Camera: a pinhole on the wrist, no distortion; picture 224 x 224 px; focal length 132.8 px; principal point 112.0 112.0 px. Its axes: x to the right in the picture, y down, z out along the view. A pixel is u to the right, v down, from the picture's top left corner.
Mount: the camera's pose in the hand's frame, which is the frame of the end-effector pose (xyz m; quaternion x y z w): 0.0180 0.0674 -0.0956 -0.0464 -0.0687 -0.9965 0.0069
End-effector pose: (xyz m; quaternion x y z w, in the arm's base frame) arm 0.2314 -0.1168 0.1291 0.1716 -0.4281 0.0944 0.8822
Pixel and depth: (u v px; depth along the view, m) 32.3 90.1 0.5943
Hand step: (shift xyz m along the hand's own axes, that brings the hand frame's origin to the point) 0.4255 0.2489 0.4439
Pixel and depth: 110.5 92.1 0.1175
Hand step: 0.0297 0.1010 0.0178
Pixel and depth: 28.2 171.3 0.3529
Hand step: 0.2752 -0.0385 0.2531
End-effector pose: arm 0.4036 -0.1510 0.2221 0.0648 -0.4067 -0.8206 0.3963
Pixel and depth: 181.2 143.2 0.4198
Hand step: -0.1594 0.0259 0.3523
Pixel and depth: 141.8 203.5 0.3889
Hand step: -0.0279 -0.1451 0.3326
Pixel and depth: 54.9 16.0 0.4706
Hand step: 0.2557 0.4706 0.3033
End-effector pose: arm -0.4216 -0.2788 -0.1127 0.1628 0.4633 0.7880 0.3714
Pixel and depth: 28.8 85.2 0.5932
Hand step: 0.4399 0.2703 0.4384
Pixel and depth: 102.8 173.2 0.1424
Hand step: 0.0422 0.0221 0.0529
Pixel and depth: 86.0 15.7 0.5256
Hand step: 0.1609 0.5180 0.3612
